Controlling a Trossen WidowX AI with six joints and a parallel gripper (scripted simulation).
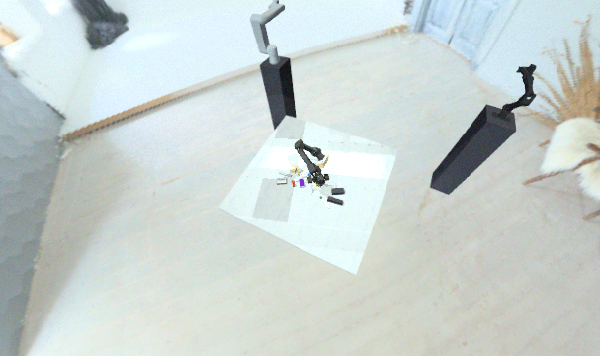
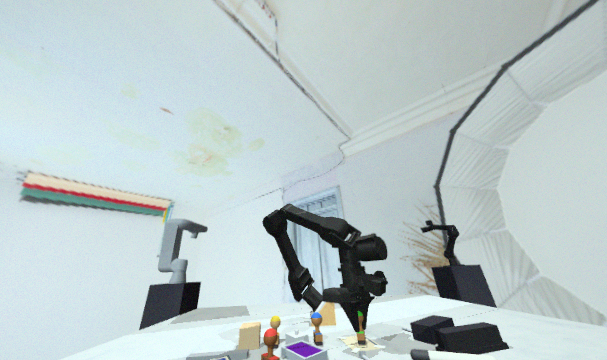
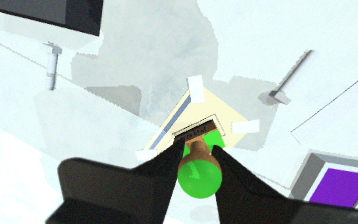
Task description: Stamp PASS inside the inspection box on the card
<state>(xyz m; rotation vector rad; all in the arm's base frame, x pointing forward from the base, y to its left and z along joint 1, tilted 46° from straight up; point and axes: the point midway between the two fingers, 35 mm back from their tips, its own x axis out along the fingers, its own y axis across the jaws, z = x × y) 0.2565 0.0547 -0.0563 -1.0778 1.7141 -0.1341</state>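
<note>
My gripper tip is now right at the green-knobbed stamp. The rest, counted from my gripper tip: cream card: 10 mm behind, 30 mm below; blue-knobbed stamp: 30 mm behind, 110 mm to the right, 10 mm below; purple ink pad: 50 mm ahead, 140 mm to the right, 20 mm below.
</note>
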